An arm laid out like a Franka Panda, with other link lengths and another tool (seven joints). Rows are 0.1 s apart.
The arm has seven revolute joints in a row. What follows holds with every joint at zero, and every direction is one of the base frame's.
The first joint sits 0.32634 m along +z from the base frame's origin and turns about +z.
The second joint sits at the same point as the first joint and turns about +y.
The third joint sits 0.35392 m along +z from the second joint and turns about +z.
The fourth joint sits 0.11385 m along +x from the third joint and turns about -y.
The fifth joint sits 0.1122 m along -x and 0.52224 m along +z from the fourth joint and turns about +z.
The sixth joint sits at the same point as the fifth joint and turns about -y.
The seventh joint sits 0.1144 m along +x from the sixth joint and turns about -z.
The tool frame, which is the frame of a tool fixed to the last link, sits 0.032 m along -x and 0.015 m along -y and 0.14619 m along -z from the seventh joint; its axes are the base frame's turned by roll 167.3, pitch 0 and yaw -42.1 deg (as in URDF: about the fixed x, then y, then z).
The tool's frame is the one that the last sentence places.
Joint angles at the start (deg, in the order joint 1, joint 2, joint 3, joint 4, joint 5, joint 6, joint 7):
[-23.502, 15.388, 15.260, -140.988, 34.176, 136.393, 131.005]
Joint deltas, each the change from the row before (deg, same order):
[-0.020, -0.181, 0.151, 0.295, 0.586, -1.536, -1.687]
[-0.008, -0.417, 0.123, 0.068, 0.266, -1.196, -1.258]
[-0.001, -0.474, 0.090, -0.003, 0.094, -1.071, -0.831]
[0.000, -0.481, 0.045, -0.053, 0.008, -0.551, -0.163]
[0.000, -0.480, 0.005, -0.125, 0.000, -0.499, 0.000]
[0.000, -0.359, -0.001, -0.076, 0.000, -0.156, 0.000]
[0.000, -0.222, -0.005, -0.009, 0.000, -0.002, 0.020]
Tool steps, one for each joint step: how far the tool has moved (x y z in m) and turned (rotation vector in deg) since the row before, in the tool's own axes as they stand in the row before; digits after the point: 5 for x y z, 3 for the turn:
[0.00301, 0.00496, 0.00028, -0.693, 1.412, -1.297]
[0.00331, 0.00448, -0.00091, -0.384, 1.034, -1.170]
[0.00317, 0.00397, -0.00127, -0.233, 0.856, -0.867]
[0.00171, 0.00310, -0.00235, -0.071, 0.241, -0.322]
[0.00186, 0.00215, -0.00219, -0.043, 0.189, -0.104]
[0.00073, 0.00170, -0.00226, 0.004, -0.082, -0.131]
[-0.00005, 0.00131, -0.00191, 0.011, -0.177, -0.102]

